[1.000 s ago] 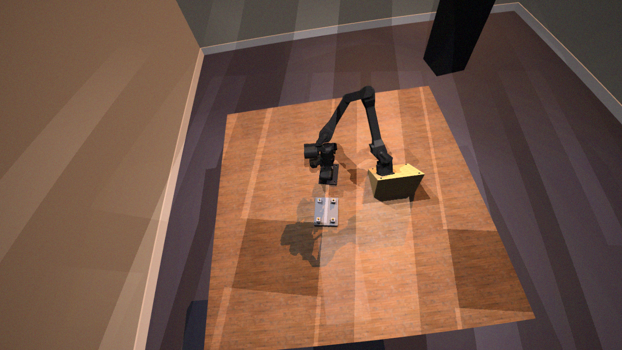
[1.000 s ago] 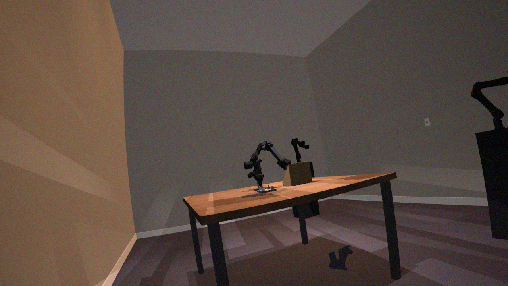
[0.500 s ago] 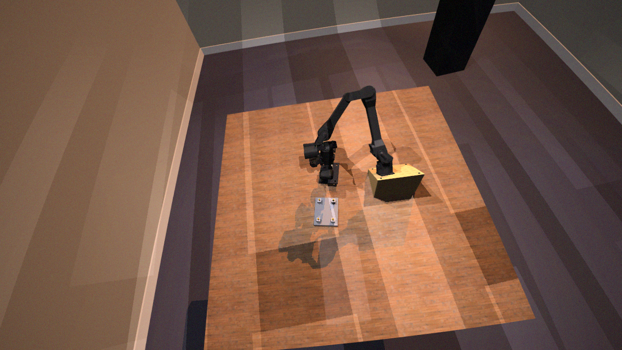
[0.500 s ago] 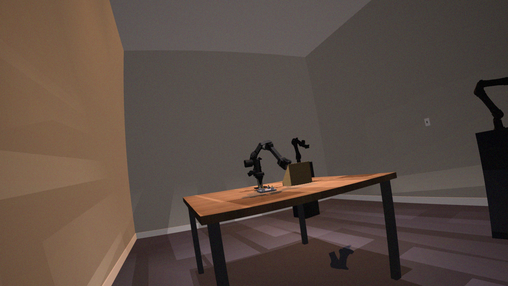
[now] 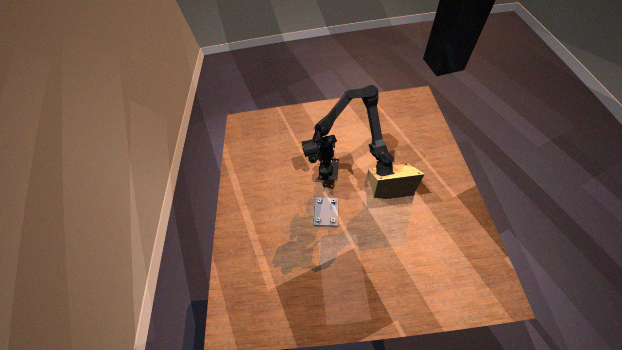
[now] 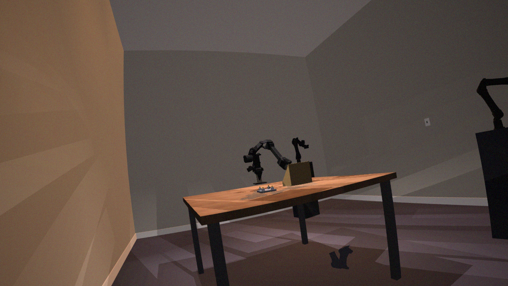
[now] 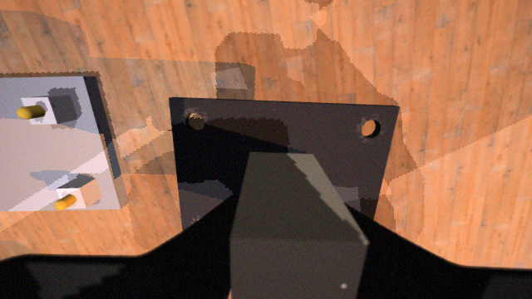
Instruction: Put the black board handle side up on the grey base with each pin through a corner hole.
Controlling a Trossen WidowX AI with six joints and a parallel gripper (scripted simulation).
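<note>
The grey base is 70 mm ahead of my gripper tip, 200 mm to the left of it and 70 mm below it. From my gripper tip the other things lie so: black board: right at my gripper tip.
</note>
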